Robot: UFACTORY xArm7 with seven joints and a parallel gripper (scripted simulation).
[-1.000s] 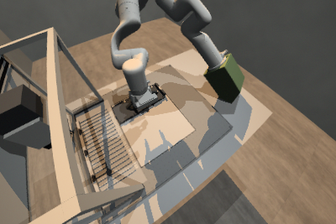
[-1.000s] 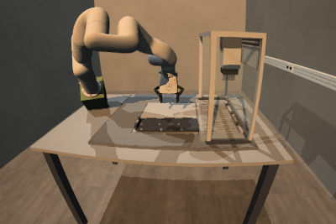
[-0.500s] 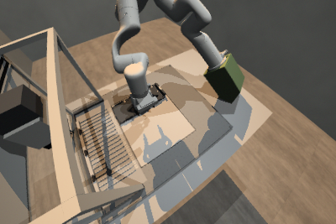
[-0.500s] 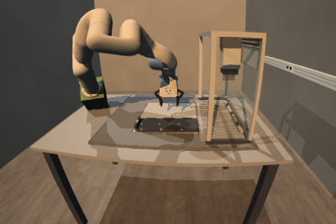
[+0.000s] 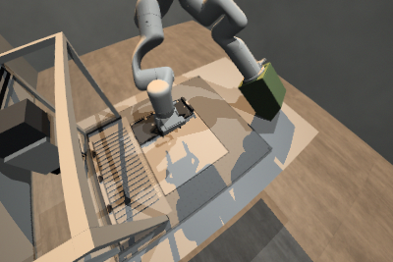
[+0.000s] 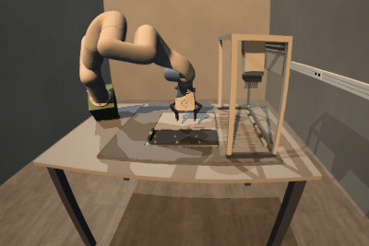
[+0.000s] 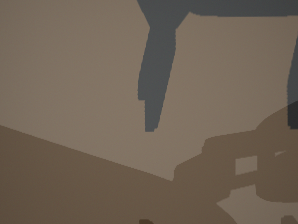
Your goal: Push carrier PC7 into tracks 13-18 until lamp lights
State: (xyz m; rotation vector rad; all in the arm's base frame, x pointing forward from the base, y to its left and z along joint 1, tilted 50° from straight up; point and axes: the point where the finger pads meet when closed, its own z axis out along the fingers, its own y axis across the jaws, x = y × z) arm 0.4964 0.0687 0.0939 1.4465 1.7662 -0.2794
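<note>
Right now my hand is 110 mm to the left of the carrier PC7 and 40 mm above it.
</note>
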